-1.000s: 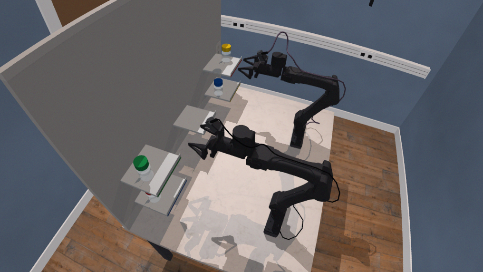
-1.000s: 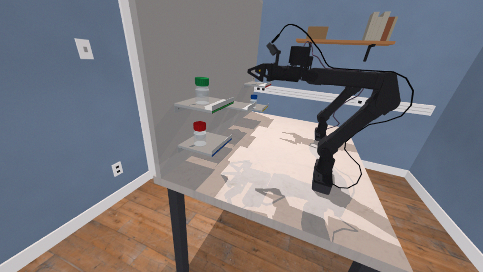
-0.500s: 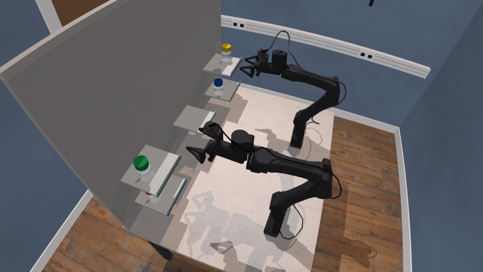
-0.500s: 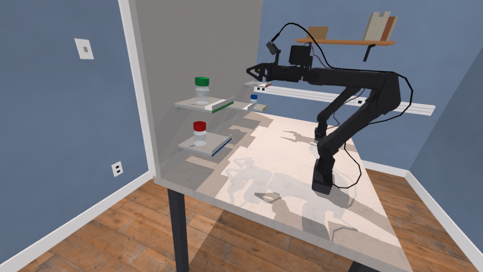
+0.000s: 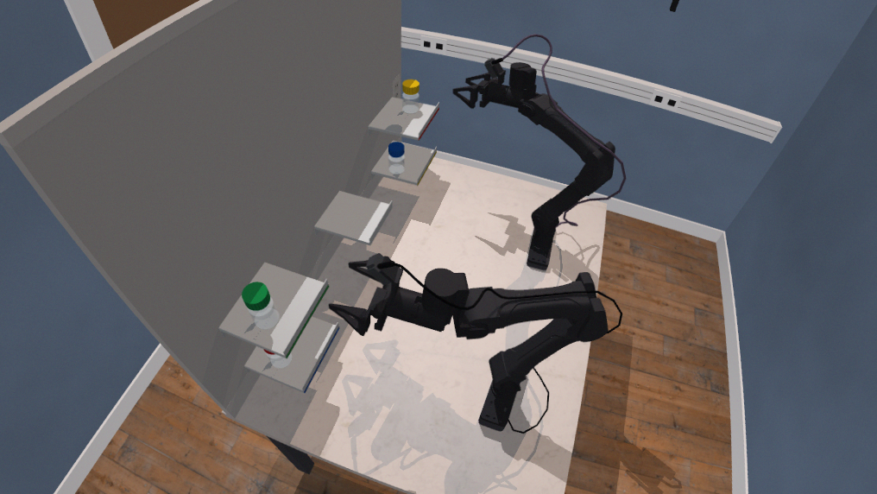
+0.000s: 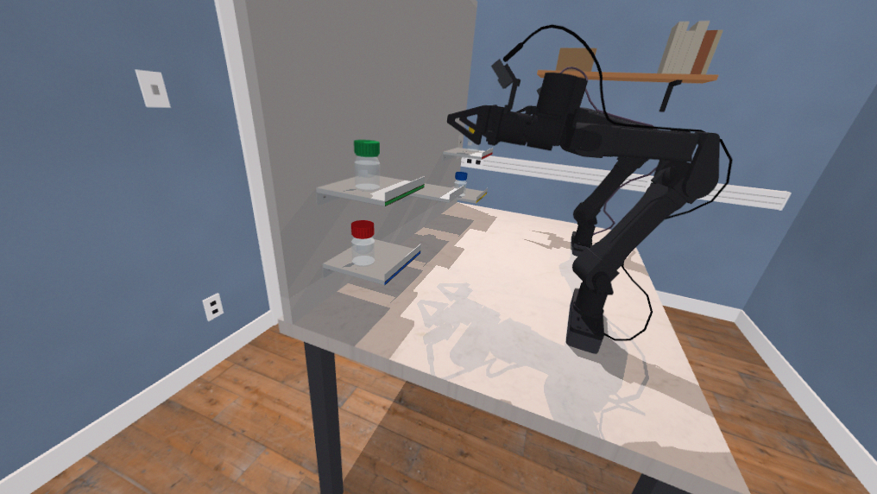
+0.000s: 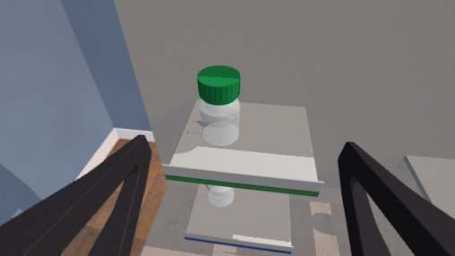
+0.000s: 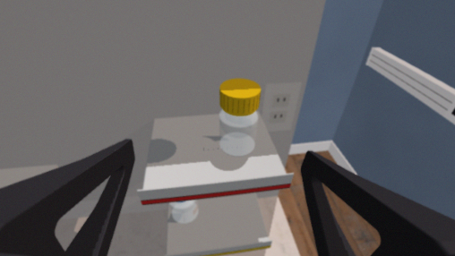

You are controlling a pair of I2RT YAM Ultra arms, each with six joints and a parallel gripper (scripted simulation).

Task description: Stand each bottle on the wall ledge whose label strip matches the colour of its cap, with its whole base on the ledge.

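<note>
Now: left hand 20 cm short of the red-capped bottle, 5 cm to the right of it and 31 cm above it. The rest, counted from my left hand: blue-capped bottle 20 cm ahead, 73 cm to the right, 31 cm below; green-capped bottle 19 cm ahead, 5 cm to the left, 12 cm below; grey wall panel 30 cm ahead, 38 cm to the right, 2 cm below.
</note>
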